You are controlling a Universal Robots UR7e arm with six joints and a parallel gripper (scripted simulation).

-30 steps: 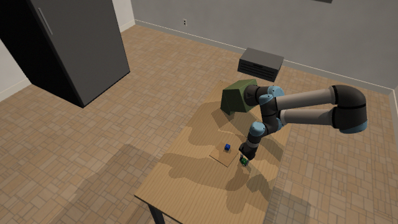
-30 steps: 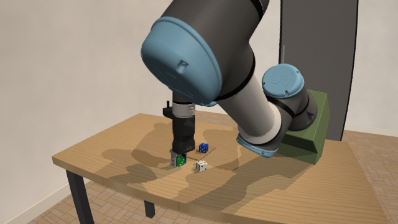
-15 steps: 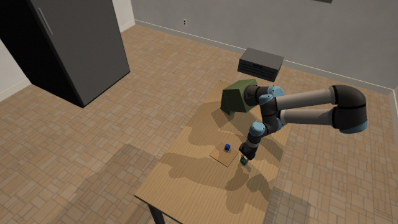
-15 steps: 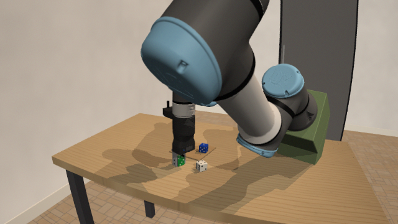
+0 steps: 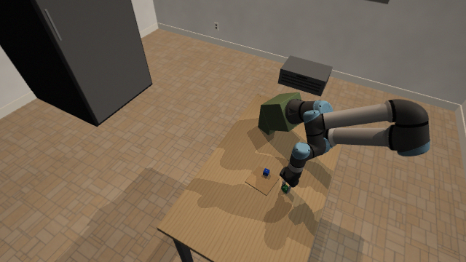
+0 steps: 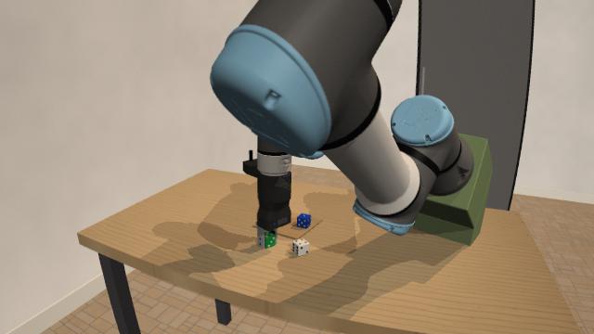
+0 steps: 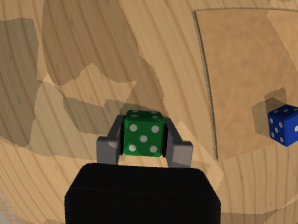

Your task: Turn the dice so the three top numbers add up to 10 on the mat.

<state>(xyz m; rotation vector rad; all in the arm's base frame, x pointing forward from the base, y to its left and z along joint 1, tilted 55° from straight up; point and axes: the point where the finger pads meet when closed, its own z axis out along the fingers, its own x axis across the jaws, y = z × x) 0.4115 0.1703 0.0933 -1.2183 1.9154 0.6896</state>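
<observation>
My hand is right at the green die. Round my hand: tan mat (13 cm to the right, 2 cm below, 2 cm ahead); then blue die (14 cm to the right, 3 cm behind); then white die (9 cm behind, 1 cm to the right).
</observation>
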